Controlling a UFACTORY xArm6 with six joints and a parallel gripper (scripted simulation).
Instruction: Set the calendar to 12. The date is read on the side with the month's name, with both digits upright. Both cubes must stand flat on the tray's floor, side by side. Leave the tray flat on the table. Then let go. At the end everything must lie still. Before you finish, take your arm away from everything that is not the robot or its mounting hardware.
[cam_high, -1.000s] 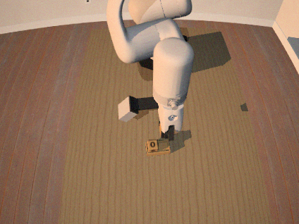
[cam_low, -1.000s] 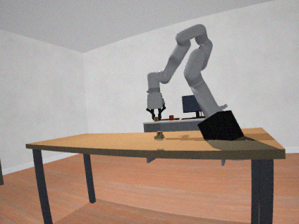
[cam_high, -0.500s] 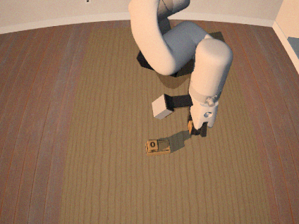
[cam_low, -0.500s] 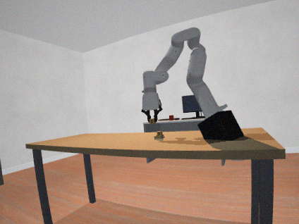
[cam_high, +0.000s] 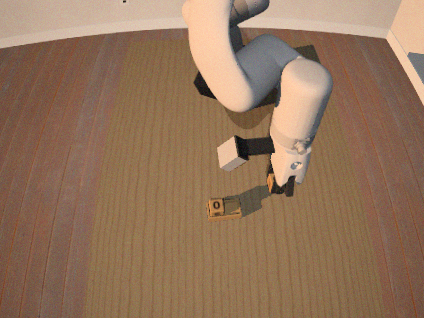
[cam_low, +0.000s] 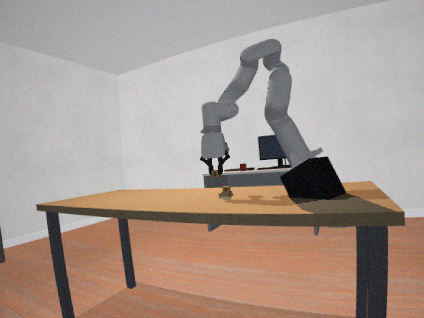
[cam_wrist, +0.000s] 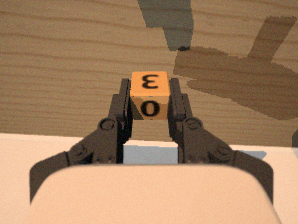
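My gripper is now 11 cm to the left of the tray and 12 cm above it. From my hand the other things lie so: number cube 1 cm below.
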